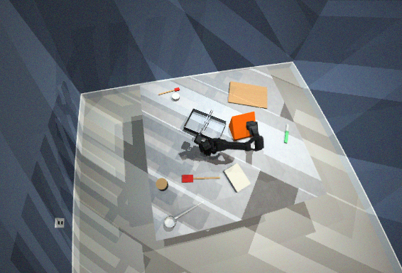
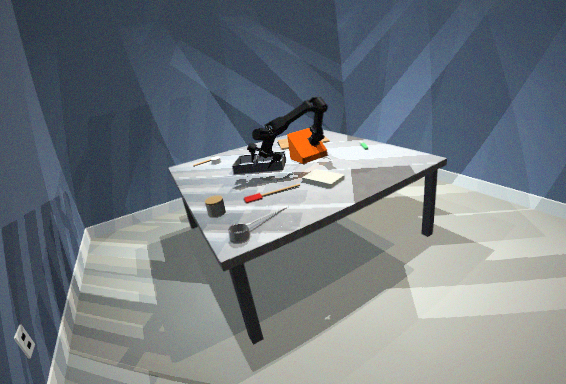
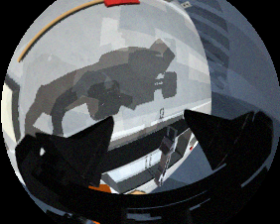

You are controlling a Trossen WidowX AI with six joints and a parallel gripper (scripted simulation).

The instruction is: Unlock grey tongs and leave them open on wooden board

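My gripper tip is 8 cm past the roasting tin, 19 cm to the left of it and 5 cm above it. Round my gripper tip: wooden board 55 cm behind, 42 cm to the right, 7 cm below; red spatula 8 cm ahead, 22 cm to the left, 7 cm below; cream slab 22 cm behind, 28 cm to the left, 6 cm below.
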